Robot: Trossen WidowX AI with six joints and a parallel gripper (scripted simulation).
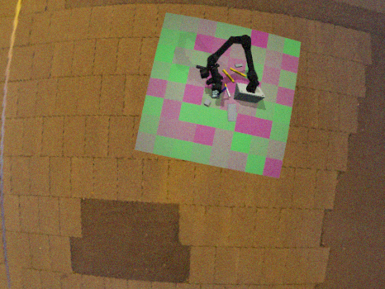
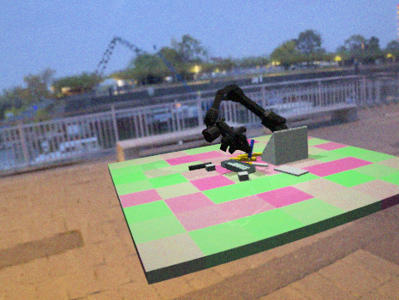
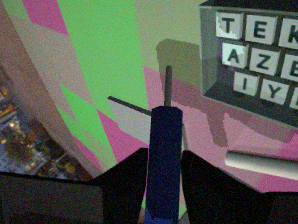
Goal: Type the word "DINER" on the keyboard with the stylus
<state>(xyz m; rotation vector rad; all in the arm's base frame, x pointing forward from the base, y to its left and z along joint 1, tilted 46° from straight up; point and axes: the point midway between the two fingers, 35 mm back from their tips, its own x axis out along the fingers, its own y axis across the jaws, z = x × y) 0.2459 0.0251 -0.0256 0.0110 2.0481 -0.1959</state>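
My gripper tip is 10 mm short of the blue stylus, 10 mm to the right of it and 10 mm above it. The rest, counted from my gripper tip: flat grey slab 140 mm behind, 120 mm to the left, 90 mm below; white pen 60 mm behind, 80 mm to the right, 90 mm below; black bar 180 mm ahead, 220 mm to the right, 80 mm below.
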